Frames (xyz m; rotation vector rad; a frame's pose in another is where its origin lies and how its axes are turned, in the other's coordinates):
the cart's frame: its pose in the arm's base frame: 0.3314 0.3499 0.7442 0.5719 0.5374 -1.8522
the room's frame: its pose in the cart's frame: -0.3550 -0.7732 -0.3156 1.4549 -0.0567 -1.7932
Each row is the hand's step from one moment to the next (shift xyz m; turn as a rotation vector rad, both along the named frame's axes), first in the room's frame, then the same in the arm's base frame.
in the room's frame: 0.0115 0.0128 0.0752 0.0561 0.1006 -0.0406
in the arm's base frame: -0.0308 0.0426 0.0565 -0.1052 -0.0318 -0.0532
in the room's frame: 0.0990 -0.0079 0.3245 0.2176 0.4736 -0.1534
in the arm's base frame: -0.1005 0.2482 0.2085 -0.4814 -0.1613 -0.1935
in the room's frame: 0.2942 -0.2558 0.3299 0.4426 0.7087 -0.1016
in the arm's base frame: 0.0249 0.5047 0.0741 -0.7982 -0.0913 -0.2509
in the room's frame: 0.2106 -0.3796 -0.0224 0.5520 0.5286 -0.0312
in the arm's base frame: 0.2382 0.3153 -0.1810 -0.7051 0.1088 -0.2759
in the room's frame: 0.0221 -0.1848 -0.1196 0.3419 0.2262 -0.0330
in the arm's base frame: 0.1735 0.0391 -0.1316 -0.3461 0.1087 -0.1938
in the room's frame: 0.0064 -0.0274 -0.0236 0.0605 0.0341 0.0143
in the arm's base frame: 0.0254 0.0048 -0.0261 -0.0600 0.0330 -0.0185
